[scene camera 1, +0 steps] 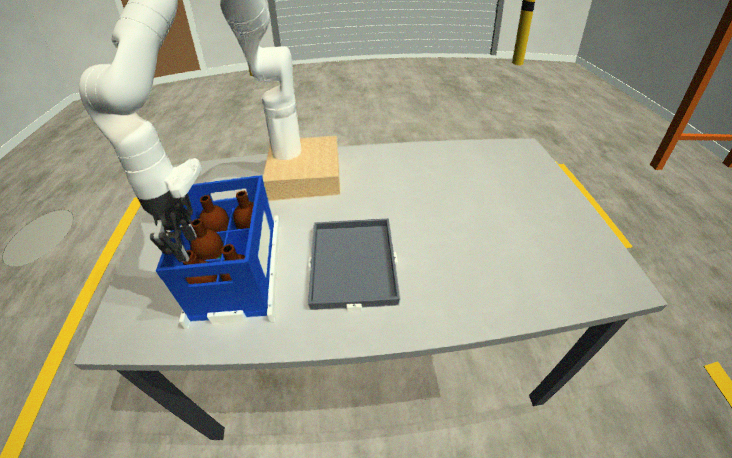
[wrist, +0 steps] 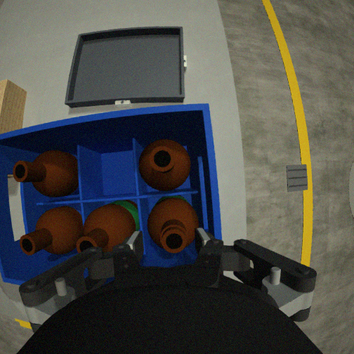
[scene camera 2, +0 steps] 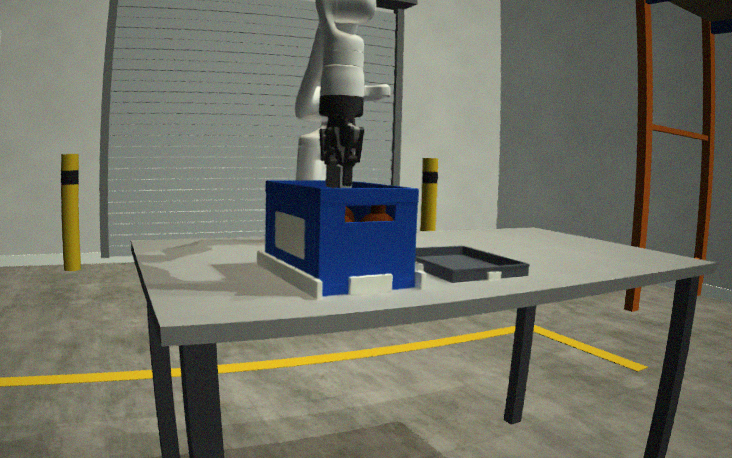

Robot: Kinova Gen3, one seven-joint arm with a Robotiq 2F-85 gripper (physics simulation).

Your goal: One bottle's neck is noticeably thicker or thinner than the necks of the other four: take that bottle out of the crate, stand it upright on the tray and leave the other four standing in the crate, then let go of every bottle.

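Places are measured from the arm's base along level axes (x up, y ahead, z left), in millimetres.
Where they show: gripper, fingertip midpoint: (scene camera 1: pixel 188 249); arm's base, link origin: (scene camera 1: pixel 286 151).
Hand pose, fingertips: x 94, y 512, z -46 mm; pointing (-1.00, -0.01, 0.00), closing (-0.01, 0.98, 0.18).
Things, the pixels of their top centre, and the offset from my fingertips. "spot": a spot on its surface instead. Level surfaces: height alone.
- blue crate, top centre: (scene camera 2: pixel 336 183) (scene camera 1: pixel 213 217) dx +3, dy -92, dz +16 mm
- grey tray, surface spot: (scene camera 2: pixel 458 261) spot: dx -167, dy -186, dz +319 mm
- table, surface height: dx -172 mm
The blue crate (scene camera 1: pixel 226 297) (scene camera 2: pixel 367 248) (wrist: pixel 214 175) holds the five brown bottles, all standing. In the wrist view these are a far-left bottle (wrist: pixel 57 172), a far-right bottle (wrist: pixel 167 175), a near-left bottle (wrist: pixel 62 227), a near-middle bottle (wrist: pixel 112 225) and a near-right bottle (wrist: pixel 172 217). I cannot tell surely which neck differs. My gripper (scene camera 1: pixel 187 247) (scene camera 2: pixel 340 180) (wrist: pixel 168 239) is partly open, its fingertips at crate-rim height, one on each side of the near-right bottle's neck; no grip shows. The grey tray (scene camera 1: pixel 353 264) (scene camera 2: pixel 458 261) (wrist: pixel 130 65) bears no bottle.
The table (scene camera 1: pixel 485 232) (scene camera 2: pixel 237 313) carries white brackets along the crate's foot and small ones at the tray. The wooden base block (scene camera 1: pixel 302 186) (wrist: pixel 10 107) stands behind the crate. Blue dividers (wrist: pixel 110 199) split the crate into compartments; the far-middle one holds no bottle.
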